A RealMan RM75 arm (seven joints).
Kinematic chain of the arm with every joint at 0, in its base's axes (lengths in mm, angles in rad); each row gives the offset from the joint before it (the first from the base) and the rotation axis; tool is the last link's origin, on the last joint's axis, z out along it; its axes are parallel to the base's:
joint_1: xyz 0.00 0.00 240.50 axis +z
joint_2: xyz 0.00 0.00 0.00 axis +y
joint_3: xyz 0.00 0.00 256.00 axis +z
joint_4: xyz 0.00 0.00 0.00 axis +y
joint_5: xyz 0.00 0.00 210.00 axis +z
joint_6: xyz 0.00 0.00 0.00 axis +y
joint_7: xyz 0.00 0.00 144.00 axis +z
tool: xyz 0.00 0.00 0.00
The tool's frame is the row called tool.
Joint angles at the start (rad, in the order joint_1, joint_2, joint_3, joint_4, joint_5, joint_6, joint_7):
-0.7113 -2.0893 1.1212 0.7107 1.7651 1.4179 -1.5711
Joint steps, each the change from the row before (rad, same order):
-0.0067 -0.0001 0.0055 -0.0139 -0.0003 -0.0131 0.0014
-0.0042 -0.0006 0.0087 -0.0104 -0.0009 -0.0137 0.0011
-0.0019 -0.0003 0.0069 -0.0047 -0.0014 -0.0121 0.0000
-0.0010 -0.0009 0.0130 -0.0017 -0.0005 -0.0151 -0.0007
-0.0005 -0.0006 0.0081 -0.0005 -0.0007 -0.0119 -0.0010
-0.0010 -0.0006 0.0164 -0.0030 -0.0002 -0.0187 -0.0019
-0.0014 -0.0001 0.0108 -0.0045 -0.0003 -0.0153 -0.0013
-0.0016 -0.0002 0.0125 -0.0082 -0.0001 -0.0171 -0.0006
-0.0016 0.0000 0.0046 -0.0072 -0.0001 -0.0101 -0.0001
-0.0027 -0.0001 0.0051 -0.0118 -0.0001 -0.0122 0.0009
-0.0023 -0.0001 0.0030 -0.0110 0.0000 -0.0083 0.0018
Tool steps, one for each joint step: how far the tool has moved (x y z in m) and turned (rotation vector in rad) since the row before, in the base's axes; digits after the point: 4 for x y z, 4 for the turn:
-0.0003 0.0010 -0.0028 -0.0004 0.0059 0.0061
-0.0004 0.0006 -0.0029 -0.0001 0.0072 0.0048
-0.0003 0.0008 -0.0017 0.0031 0.0056 0.0038
-0.0001 0.0005 -0.0025 0.0028 0.0103 0.0011
-0.0001 0.0007 -0.0014 0.0041 0.0066 0.0019
-0.0006 0.0005 -0.0030 0.0027 0.0136 0.0027
-0.0008 0.0006 -0.0022 0.0032 0.0099 0.0043
-0.0015 0.0003 -0.0029 0.0018 0.0118 0.0061
-0.0012 0.0004 -0.0016 0.0017 0.0056 0.0060
-0.0017 0.0003 -0.0022 0.0008 0.0070 0.0082
-0.0016 0.0000 -0.0018 -0.0005 0.0050 0.0066

